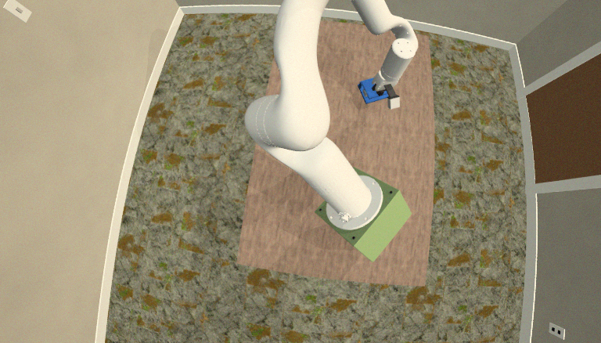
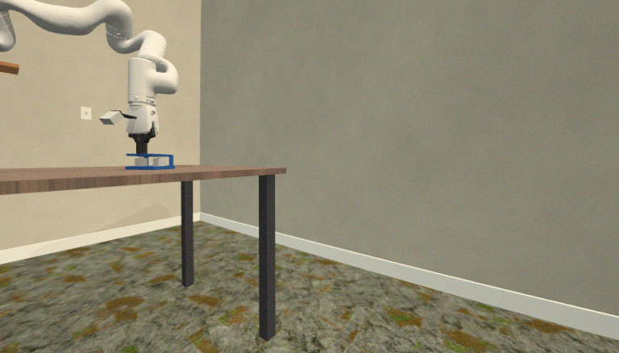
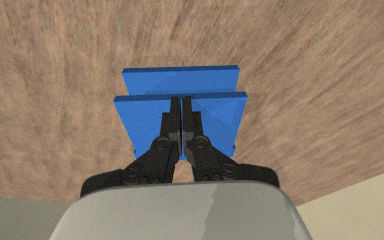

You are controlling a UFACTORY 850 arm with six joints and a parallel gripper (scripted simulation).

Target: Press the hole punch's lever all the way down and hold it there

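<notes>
The blue lever is 3 cm below my hand, 3 cm ahead of it and 2 cm to the left of it. Also, from my hand: hole punch (5 cm below, 4 cm ahead, 3 cm to the left).
</notes>
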